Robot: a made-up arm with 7 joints. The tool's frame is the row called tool.
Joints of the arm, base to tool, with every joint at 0 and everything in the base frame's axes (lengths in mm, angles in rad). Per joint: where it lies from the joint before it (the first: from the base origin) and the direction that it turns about. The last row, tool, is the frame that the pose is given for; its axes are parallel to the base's.
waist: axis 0 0.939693 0.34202 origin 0 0 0
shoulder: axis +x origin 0 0 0
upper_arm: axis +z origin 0 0 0
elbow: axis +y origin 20.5 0 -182.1
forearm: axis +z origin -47.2 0 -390.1
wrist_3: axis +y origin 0 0 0
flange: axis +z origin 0 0 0
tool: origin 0 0 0
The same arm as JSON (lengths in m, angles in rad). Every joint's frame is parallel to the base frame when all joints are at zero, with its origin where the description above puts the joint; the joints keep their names.
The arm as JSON. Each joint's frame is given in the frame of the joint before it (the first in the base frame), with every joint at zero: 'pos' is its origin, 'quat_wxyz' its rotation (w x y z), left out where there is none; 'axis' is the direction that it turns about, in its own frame. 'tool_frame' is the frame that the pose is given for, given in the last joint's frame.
{"length_unit": "m", "angle_unit": "rad", "joints": [
  {"joint": "waist", "pos": [0.0, 0.0, 0.0], "axis": [0.0, 0.9397, 0.342]},
  {"joint": "shoulder", "pos": [0.0, 0.0, 0.0], "axis": [1.0, 0.0, 0.0]},
  {"joint": "upper_arm", "pos": [0.0, 0.0, 0.0], "axis": [0.0, 0.0, 1.0]},
  {"joint": "elbow", "pos": [0.0205, 0.0, -0.1821], "axis": [0.0, 1.0, 0.0]},
  {"joint": "forearm", "pos": [-0.0472, 0.0, -0.3901], "axis": [0.0, 0.0, 1.0]},
  {"joint": "wrist_3", "pos": [0.0, 0.0, 0.0], "axis": [0.0, 1.0, 0.0]},
  {"joint": "flange", "pos": [0.0, 0.0, 0.0], "axis": [0.0, 0.0, 1.0]}
], "tool_frame": {"pos": [0.0, 0.0, 0.0]}}

